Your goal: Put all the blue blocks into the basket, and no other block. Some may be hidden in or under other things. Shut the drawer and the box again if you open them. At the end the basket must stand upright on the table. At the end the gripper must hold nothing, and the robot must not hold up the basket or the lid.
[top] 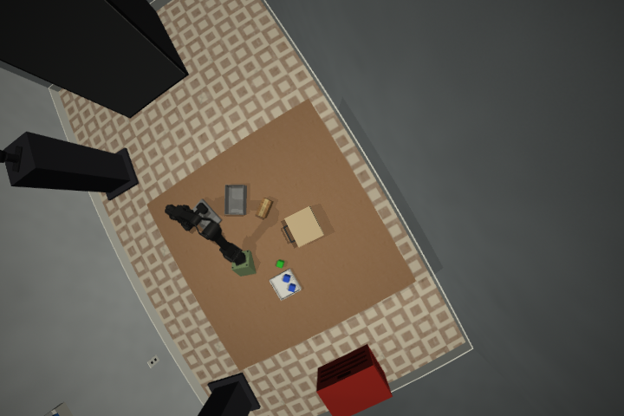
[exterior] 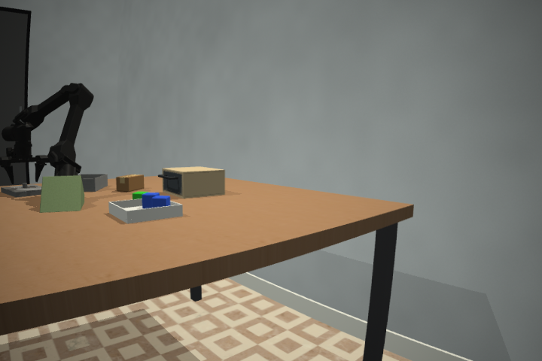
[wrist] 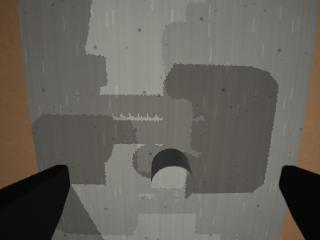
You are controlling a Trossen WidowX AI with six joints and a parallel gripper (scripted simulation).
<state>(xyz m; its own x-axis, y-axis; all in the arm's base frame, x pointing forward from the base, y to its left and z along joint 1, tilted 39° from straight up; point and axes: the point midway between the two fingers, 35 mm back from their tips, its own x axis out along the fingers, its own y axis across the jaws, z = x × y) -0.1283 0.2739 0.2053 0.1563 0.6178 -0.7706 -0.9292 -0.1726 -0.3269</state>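
Right now my hand is 5 cm above the grey lidded box. From my hand the other things lie so: brown box (39 cm ahead, 12 cm to the right, 4 cm below); white basket (30 cm ahead, 60 cm to the right, 6 cm below); tan drawer unit (57 cm ahead, 32 cm to the right, 3 cm below).
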